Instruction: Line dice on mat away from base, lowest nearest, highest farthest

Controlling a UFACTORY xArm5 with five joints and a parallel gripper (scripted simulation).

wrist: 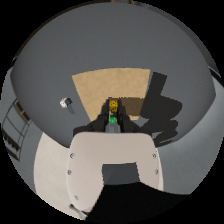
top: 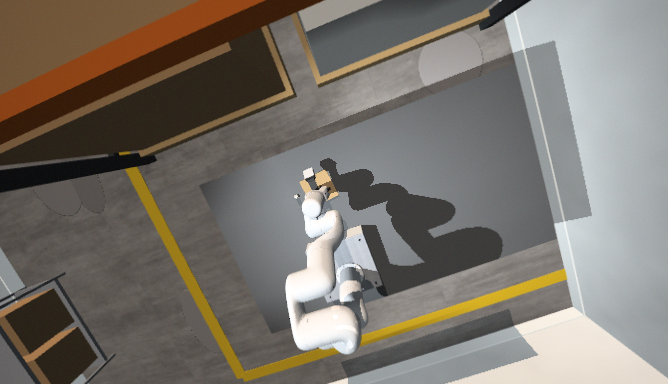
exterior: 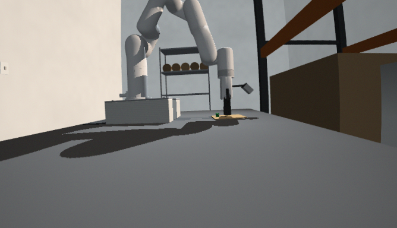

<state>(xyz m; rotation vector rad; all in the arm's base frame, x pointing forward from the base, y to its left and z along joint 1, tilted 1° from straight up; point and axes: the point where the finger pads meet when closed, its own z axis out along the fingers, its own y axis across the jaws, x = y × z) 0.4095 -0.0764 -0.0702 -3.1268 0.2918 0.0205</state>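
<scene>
My gripper is now 1 cm above the yellow die. From my hand the other things lie so: green die: 5 cm behind, 2 cm below, 1 cm to the left; white die: 11 cm to the left, 3 cm ahead, 2 cm below; tan mat: 3 cm below.
</scene>
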